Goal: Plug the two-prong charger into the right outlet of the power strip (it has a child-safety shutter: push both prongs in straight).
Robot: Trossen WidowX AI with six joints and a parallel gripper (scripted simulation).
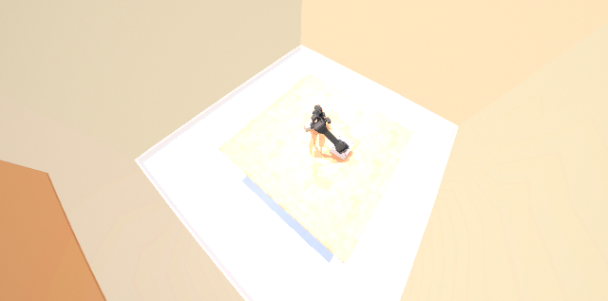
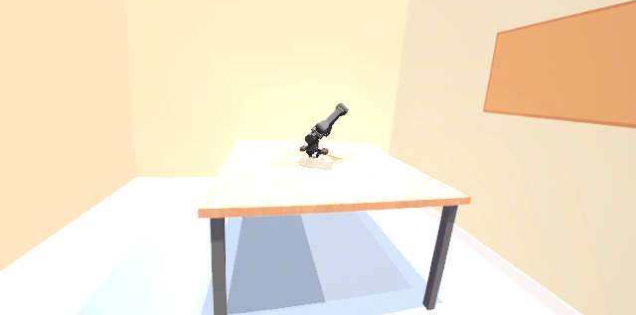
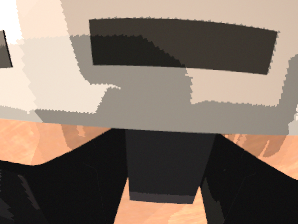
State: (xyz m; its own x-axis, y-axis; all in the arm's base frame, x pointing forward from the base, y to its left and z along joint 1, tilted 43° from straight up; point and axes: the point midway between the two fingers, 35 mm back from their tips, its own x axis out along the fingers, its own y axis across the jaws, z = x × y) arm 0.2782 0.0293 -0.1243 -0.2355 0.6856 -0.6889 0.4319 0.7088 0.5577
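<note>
The black two-prong charger lies 2 cm ahead of my gripper tip, 1 cm to the right of it and 1 cm above it.
</note>
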